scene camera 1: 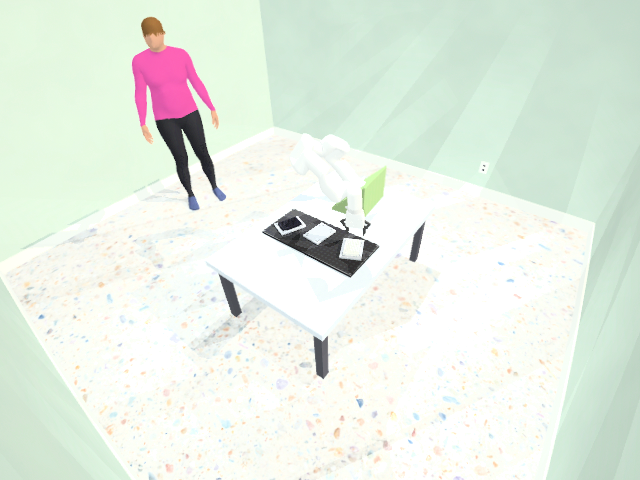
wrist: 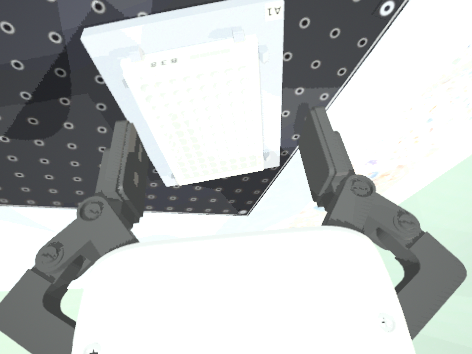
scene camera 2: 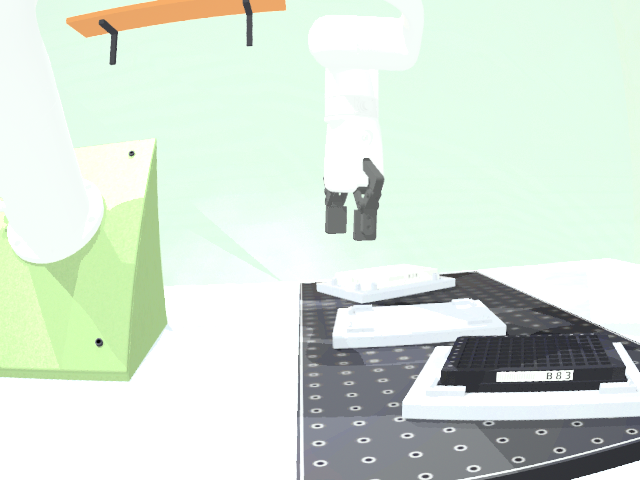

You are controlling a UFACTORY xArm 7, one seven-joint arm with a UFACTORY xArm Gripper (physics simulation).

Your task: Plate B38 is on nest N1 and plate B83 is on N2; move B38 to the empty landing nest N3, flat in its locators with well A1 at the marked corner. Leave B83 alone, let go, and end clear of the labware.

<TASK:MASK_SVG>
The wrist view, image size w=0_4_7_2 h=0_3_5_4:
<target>my gripper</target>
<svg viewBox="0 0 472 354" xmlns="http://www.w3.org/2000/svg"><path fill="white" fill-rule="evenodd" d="M467 270L455 255L429 232L424 232L421 229L418 219L412 213L377 193L376 186L370 178L355 173L339 131L333 130L324 106L316 106L308 110L298 143L312 200L314 203L316 202L318 208L324 207L324 210L327 212L321 226L175 238L140 243L131 229L133 229L134 224L140 223L140 218L144 216L149 159L134 123L130 123L129 120L121 120L115 122L111 147L104 149L95 196L89 197L80 203L76 211L77 218L39 249L35 257L35 265L31 269L26 270L0 302L0 331L31 354L416 354L412 340L465 281ZM91 268L84 286L76 322L62 312L61 300L69 290L67 288L71 282L80 278ZM374 244L390 251L403 267L404 277L395 288Z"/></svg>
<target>white well plate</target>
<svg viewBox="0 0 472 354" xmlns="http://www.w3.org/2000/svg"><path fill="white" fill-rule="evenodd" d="M256 34L244 36L245 41L234 43L233 38L146 54L143 55L141 61L131 62L130 58L121 59L120 65L123 69L123 76L179 186L263 170L259 63Z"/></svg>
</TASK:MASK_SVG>
